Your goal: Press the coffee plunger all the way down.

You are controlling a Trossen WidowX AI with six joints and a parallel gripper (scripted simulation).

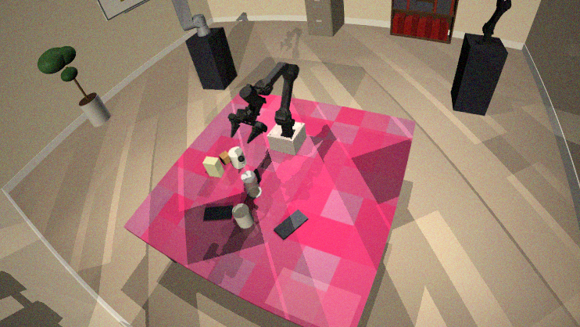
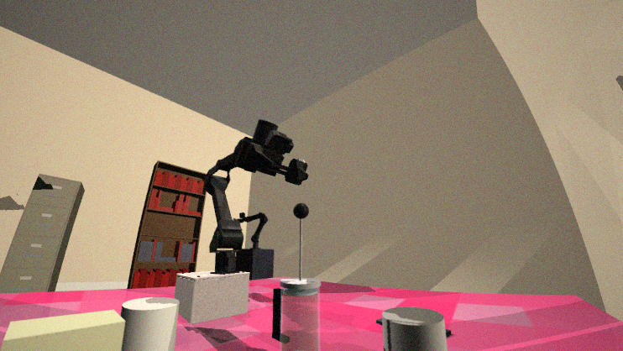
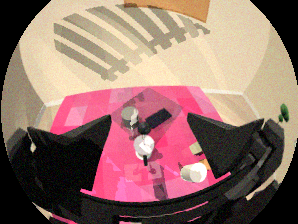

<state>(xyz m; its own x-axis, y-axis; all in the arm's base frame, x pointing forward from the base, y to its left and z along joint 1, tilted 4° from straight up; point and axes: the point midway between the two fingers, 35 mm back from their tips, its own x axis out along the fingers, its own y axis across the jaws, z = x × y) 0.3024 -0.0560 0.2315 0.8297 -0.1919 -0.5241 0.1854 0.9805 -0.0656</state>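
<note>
Now: the glass coffee press 21 cm below my gripper tip and 1 cm ahead of it. Also, from my gripper tip: cream block (28 cm below, 27 cm to the right, 3 cm behind).
</note>
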